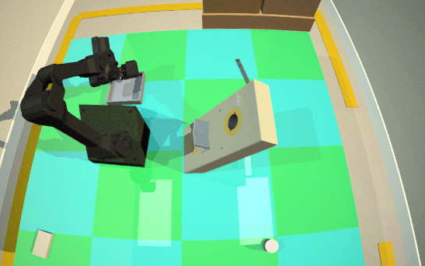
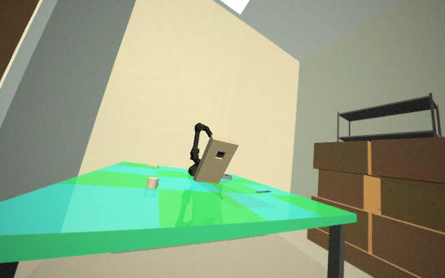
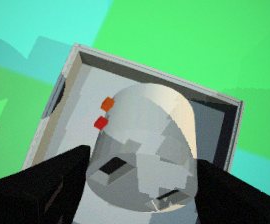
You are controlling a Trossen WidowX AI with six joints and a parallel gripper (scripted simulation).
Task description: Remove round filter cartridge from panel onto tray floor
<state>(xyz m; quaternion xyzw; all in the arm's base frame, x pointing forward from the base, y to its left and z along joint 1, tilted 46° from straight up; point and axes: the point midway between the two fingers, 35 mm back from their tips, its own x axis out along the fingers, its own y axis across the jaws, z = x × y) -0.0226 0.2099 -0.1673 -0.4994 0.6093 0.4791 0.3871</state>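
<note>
Now: the grey tray 90 mm below my gripper tip. Also, from my gripper tip: round filter cartridge right at my gripper tip; then pale block 620 mm to the right, 330 mm behind, 90 mm below; then grey service panel 360 mm ahead, 320 mm to the right, 50 mm above.
</note>
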